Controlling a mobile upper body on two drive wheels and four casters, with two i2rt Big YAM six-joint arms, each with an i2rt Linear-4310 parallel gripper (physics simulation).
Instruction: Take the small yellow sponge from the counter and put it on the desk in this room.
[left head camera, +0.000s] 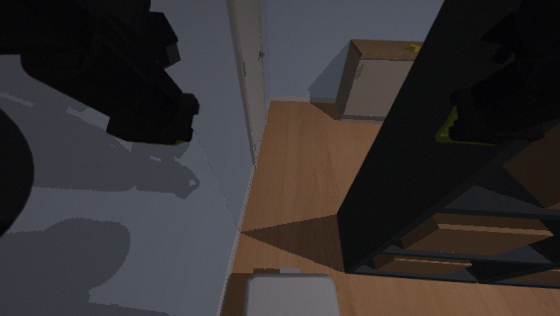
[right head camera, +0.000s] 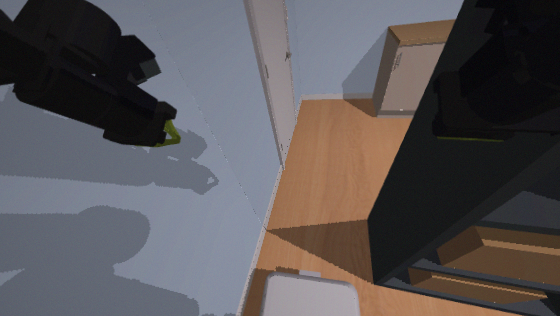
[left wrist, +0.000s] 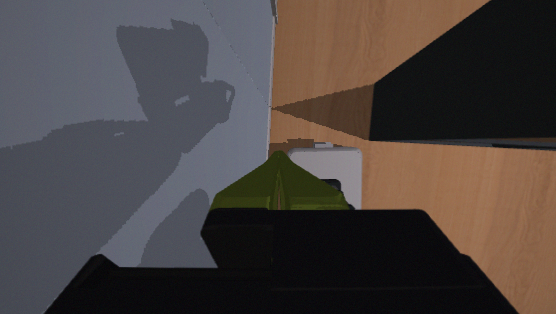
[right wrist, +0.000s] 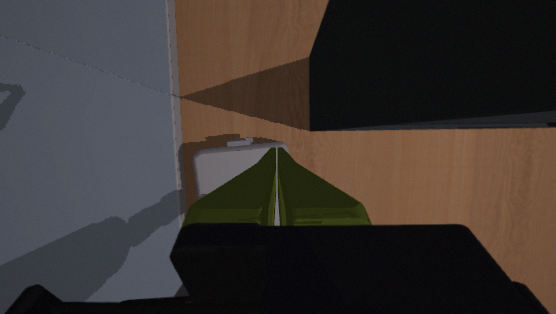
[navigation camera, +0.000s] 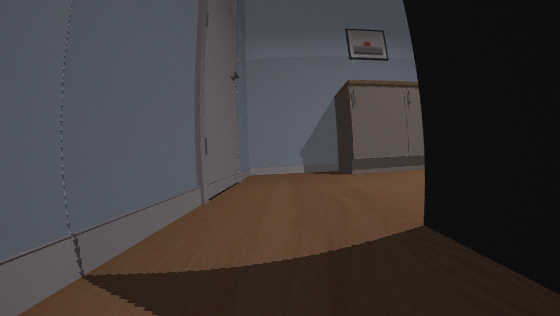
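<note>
A small yellow object, which looks like the sponge, lies on the wooden top of the far counter, partly cut off by the dark shelf's edge in the left head camera. My left gripper is shut and empty, raised in front of the wall at the left. My right gripper is shut and empty, raised in front of the dark shelf. Both are far from the counter. The desk does not show in these views.
A tall dark shelf unit with cardboard boxes stands close at the right. A blue-grey wall with a door runs along the left. A wooden-floored passage lies between them.
</note>
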